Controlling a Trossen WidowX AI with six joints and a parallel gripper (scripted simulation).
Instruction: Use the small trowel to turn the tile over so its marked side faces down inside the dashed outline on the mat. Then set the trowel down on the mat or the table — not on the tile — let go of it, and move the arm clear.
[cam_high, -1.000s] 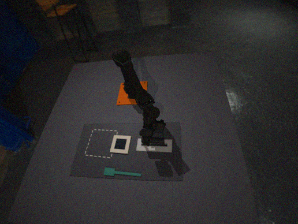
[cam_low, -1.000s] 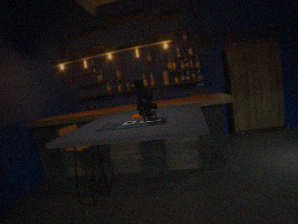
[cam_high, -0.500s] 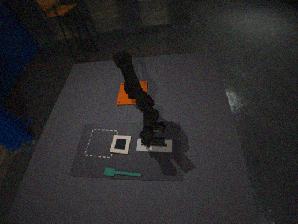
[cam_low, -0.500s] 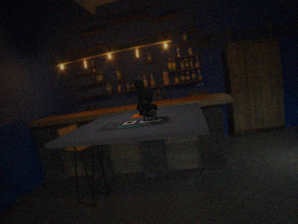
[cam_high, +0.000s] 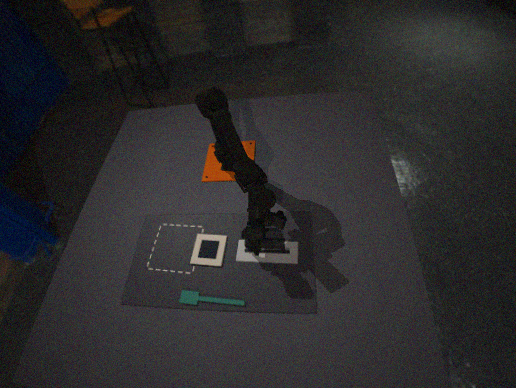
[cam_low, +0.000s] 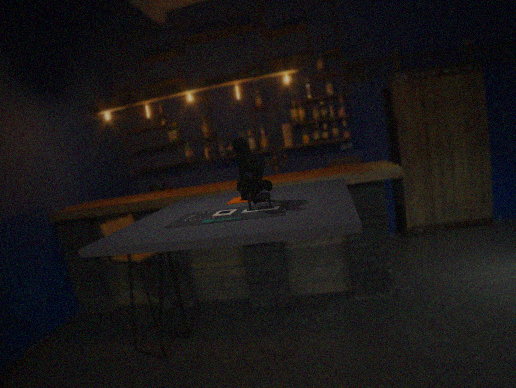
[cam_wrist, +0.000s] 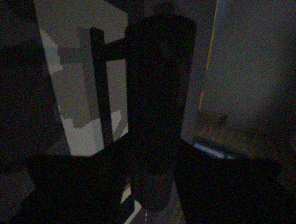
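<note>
Now: the dark mat 30 mm ahead of my gripper tip, 140 mm to the right of it and 70 mm below it. The rest, counted from my gripper tip: pale tile (180 mm to the right, 40 mm below); flat teal trowel-shaped piece (170 mm ahead, 140 mm to the right, 40 mm below); trowel (30 mm behind, 10 mm below).
</note>
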